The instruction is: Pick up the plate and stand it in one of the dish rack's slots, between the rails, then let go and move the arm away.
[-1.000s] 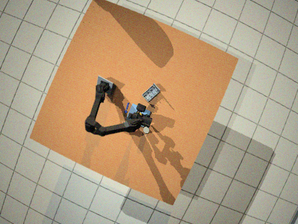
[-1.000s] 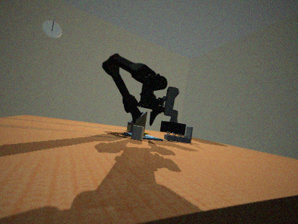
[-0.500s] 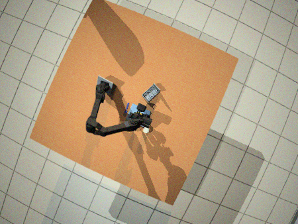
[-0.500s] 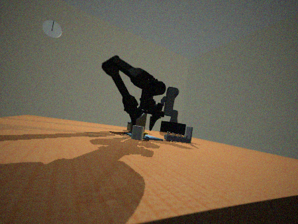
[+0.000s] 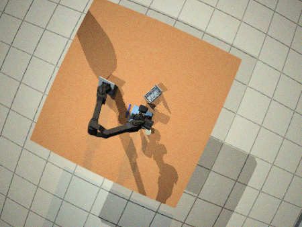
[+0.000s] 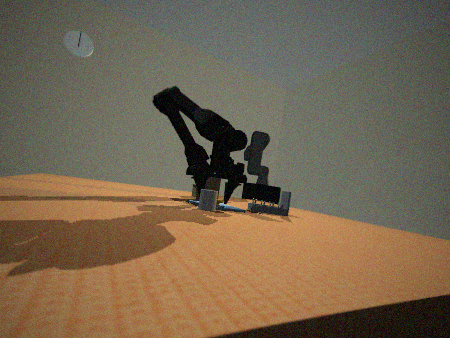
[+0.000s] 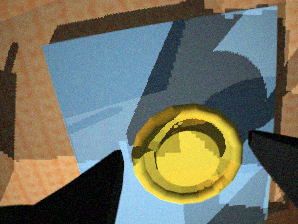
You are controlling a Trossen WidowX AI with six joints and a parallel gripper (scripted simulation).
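The light blue mat is 10 mm to the left of my gripper tip and 10 mm below it. Round my gripper tip: white cup: 90 mm ahead, 80 mm to the right, 10 mm above; blue spoon: 100 mm behind, 20 mm to the left, 10 mm below; yellow plate: 10 mm above.
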